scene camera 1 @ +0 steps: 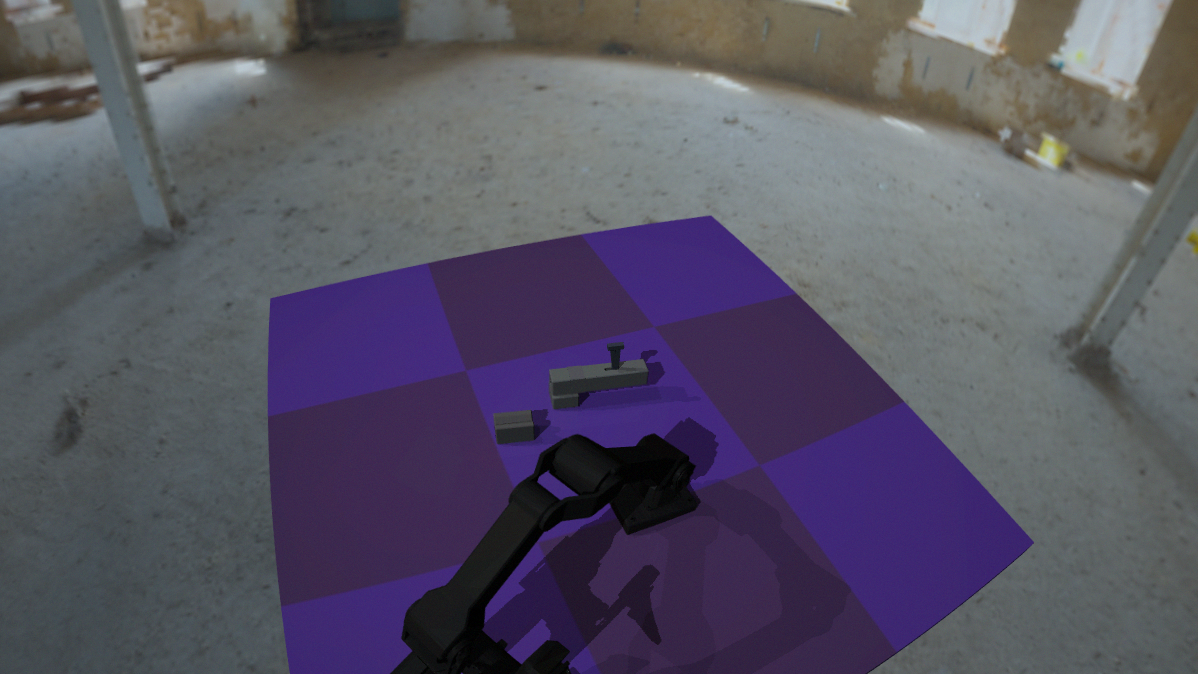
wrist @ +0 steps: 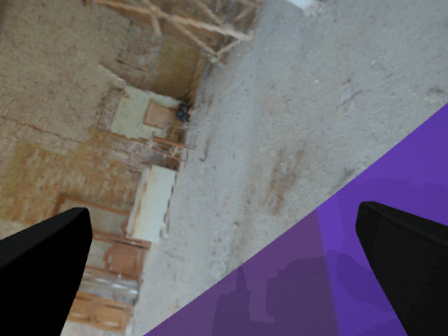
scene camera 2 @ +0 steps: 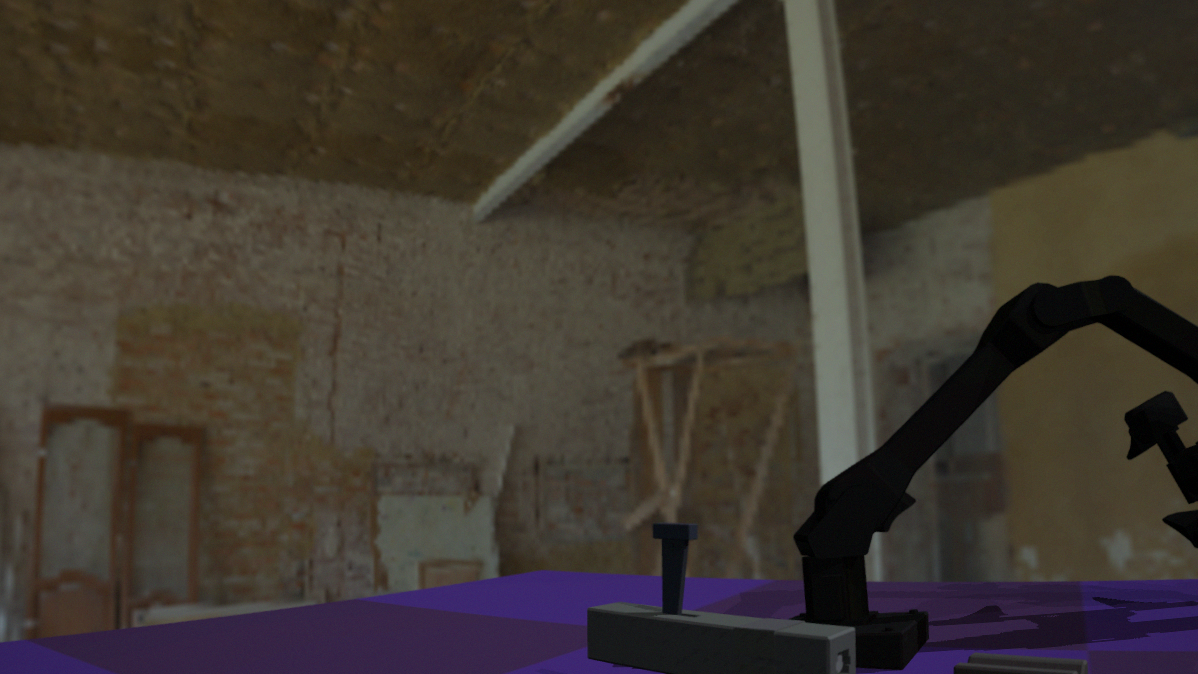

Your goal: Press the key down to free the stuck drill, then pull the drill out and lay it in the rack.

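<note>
My gripper open, holding nothing, visible in the wrist view too. Also in my sight: a dark key, a rack, a grey housing block.
</note>
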